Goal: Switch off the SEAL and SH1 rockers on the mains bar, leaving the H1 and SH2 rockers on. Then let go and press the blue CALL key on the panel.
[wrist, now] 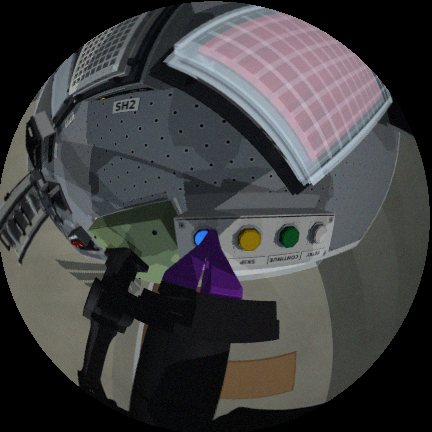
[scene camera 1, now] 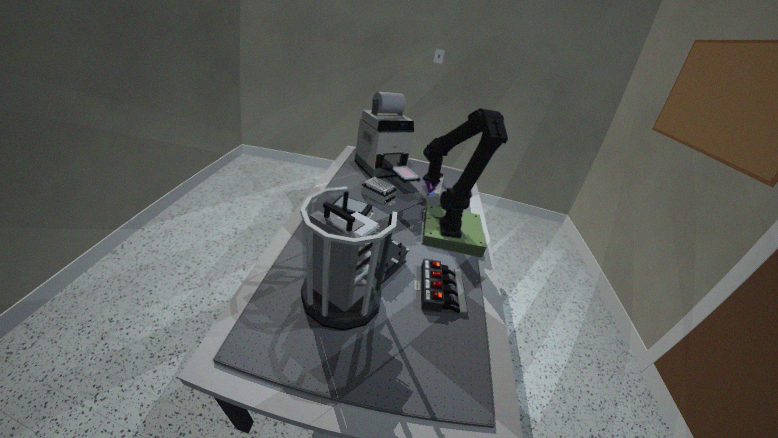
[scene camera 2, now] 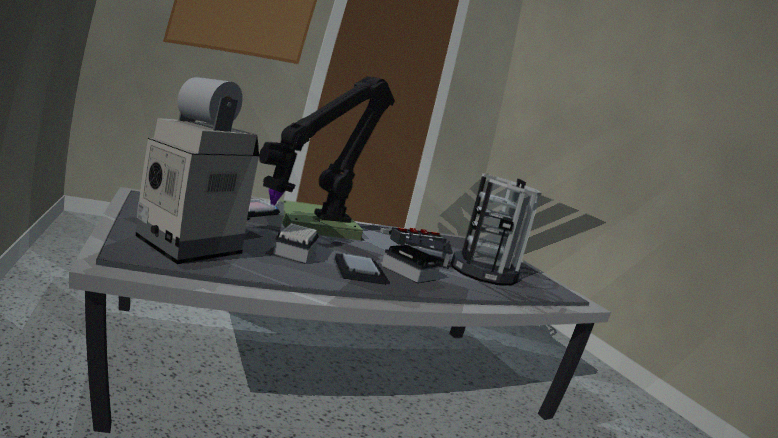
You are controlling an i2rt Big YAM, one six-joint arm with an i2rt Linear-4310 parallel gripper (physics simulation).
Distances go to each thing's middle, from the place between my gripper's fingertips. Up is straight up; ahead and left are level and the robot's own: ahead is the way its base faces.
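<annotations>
From my hand, the station labelled SH2 (wrist: 159,38) is 20 mm to the left, 250 mm ahead and 30 mm below. There's a tip box (wrist: 111,61) too, 250 mm ahead of my hand and 20 mm to the left of it. And the tall rack tower (scene camera 1: 342,272), that's 700 mm to the left of my hand, 300 mm ahead of it and 110 mm above it.
</annotations>
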